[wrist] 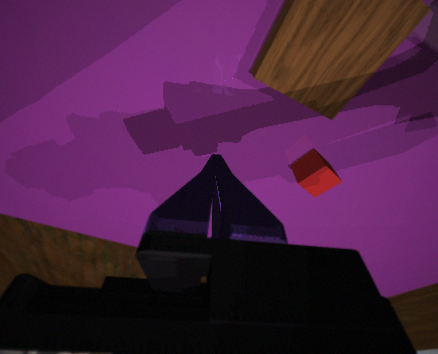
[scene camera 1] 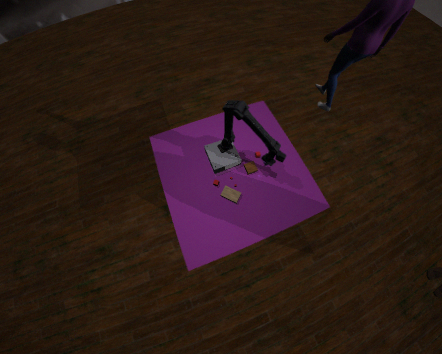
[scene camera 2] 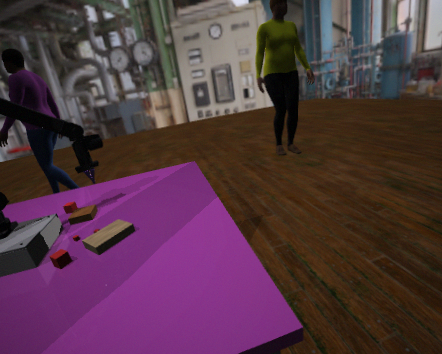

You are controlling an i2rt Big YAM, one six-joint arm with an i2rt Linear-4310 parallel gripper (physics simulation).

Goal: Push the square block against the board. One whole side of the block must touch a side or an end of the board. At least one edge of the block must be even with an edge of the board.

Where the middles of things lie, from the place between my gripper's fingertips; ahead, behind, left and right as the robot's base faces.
Now: hand 10 cm above the square wooden block (wrist: 321,61), 9 cm to the left of it and 7 cm past it. Also, from my hand: wooden board (scene camera 2: 102,240) 37 cm to the right, 10 cm below, 6 cm ahead.
